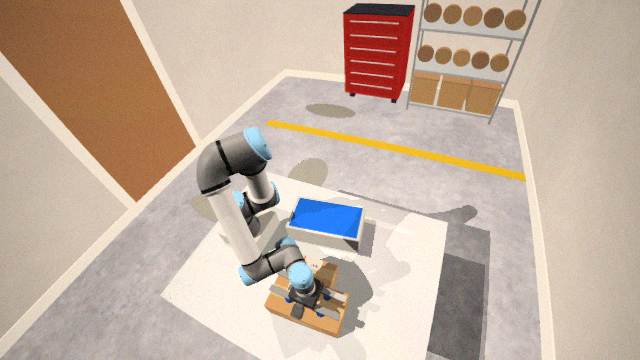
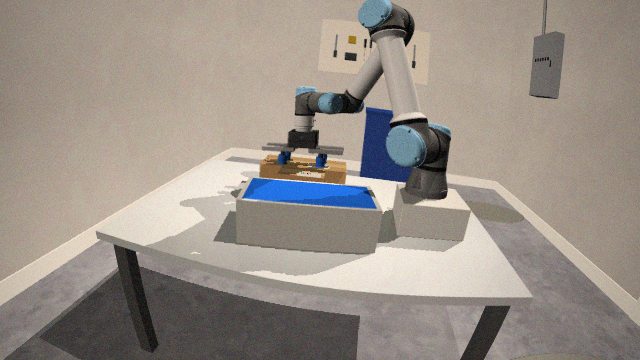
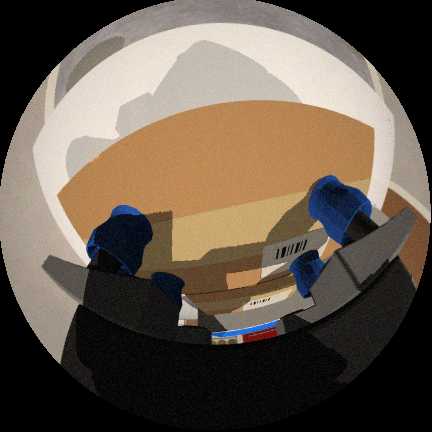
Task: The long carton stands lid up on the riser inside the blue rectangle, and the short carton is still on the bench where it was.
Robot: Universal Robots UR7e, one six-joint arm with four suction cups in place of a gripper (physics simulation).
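Where they show: hand at its tool point: (image 2: pixel 302 162) (image 3: pixel 236 252); arm's base at its link origin: (image 2: pixel 426 192).
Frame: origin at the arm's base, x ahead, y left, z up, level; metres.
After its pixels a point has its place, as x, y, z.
The long brown carton (image 1: pixel 279 305) {0.345, -0.263, -0.002} (image 2: pixel 273 172) {0.536, -0.118, -0.030} (image 3: pixel 221 160) {0.445, -0.252, -0.002} lies flat on the white bench (image 1: pixel 402 291) {0.797, 0.011, -0.102} (image 2: pixel 313 277) {0.310, 0.422, -0.102}, lid and barcode label up. My suction gripper (image 1: pixel 306 304) {0.442, -0.188, 0.000} (image 2: pixel 301 158) {0.442, -0.188, 0.000} (image 3: pixel 225 241) {0.442, -0.188, 0.000} sits on its lid with the blue cups touching it. The short carton (image 1: pixel 328 272) {0.476, -0.058, -0.002} (image 2: pixel 308 173) {0.400, -0.057, -0.001} (image 3: pixel 257 301) {0.413, -0.058, 0.000} stands on the bench right beside it, on the side toward the riser. The grey riser (image 1: pixel 322 239) {0.379, 0.096, -0.032} (image 2: pixel 308 223) {0.346, 0.293, -0.027} stands just beyond the short carton. The blue rectangle (image 1: pixel 326 217) {0.365, 0.191, 0.018} (image 2: pixel 308 192) {0.364, 0.196, 0.018} on top of the riser has nothing on it.
The arm's grey base block (image 2: pixel 431 219) {0.001, 0.143, -0.039} stands on the bench beside the riser. A blue panel (image 2: pixel 378 143) stands behind the bench. A red drawer cabinet (image 1: pixel 378 48) and a shelf rack (image 1: pixel 510 67) stand at the far wall, past a yellow floor line (image 1: pixel 402 150).
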